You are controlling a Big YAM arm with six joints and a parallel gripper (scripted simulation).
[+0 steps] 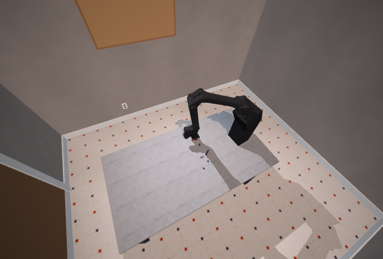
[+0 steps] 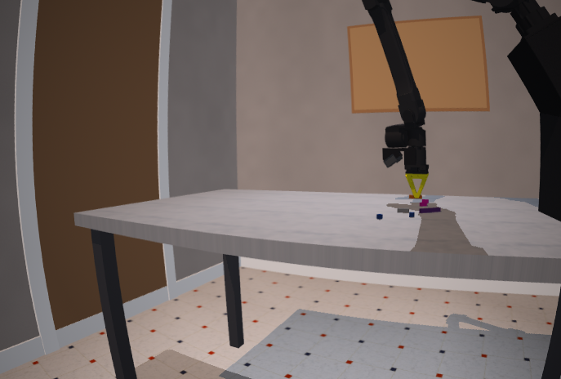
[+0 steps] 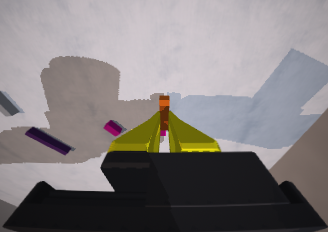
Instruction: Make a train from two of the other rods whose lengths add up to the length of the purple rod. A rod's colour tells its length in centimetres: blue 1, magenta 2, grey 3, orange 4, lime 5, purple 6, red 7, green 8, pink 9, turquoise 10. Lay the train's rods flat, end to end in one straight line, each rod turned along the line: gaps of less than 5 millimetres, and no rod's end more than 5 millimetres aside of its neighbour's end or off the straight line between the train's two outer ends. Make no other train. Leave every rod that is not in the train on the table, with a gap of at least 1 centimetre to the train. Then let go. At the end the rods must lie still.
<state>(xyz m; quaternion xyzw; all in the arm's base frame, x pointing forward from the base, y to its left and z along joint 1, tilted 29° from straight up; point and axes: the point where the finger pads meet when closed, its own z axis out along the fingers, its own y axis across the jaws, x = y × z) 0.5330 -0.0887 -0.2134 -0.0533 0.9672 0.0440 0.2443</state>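
Now: hand 1 cm above the orange rod. The rest, counted from my hand: grey rod 20 cm to the left, 2 cm below, 2 cm behind; purple rod 17 cm to the left, 8 cm behind, 2 cm below.
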